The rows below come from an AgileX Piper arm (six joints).
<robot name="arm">
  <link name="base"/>
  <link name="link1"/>
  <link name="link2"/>
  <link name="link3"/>
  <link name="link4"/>
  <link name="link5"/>
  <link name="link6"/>
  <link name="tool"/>
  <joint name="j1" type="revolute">
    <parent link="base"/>
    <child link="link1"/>
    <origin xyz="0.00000 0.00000 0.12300" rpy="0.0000 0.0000 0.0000"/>
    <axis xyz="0 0 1"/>
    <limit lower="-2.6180" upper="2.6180"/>
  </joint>
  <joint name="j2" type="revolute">
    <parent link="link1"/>
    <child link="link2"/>
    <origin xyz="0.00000 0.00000 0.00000" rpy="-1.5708 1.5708 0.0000"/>
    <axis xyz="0 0 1"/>
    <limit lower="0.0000" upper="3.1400"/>
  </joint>
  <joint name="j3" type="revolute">
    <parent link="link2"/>
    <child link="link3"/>
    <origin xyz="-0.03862 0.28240 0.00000" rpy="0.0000 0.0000 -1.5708"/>
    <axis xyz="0 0 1"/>
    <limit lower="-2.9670" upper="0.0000"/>
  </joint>
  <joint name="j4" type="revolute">
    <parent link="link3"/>
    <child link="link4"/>
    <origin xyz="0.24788 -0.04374 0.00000" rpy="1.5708 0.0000 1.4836"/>
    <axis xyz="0 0 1"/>
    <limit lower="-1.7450" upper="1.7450"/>
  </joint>
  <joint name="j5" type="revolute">
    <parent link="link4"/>
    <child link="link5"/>
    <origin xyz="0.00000 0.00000 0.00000" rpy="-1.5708 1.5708 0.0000"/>
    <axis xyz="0 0 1"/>
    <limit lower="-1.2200" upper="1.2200"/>
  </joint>
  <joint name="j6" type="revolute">
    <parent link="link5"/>
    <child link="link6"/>
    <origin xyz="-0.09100 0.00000 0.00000" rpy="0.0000 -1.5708 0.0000"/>
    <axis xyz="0 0 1"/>
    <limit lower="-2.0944" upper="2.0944"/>
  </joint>
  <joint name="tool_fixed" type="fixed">
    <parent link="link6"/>
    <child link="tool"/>
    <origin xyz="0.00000 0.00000 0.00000" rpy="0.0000 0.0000 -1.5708"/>
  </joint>
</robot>
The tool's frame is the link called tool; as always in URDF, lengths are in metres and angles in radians.
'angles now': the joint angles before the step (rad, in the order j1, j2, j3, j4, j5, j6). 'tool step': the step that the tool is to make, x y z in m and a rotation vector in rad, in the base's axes. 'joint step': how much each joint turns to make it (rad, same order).
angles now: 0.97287 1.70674 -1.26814 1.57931 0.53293 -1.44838
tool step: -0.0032 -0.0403 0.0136 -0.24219 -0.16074 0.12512
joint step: -0.06377 -0.10934 0.00011 -0.56757 0.15463 0.30308
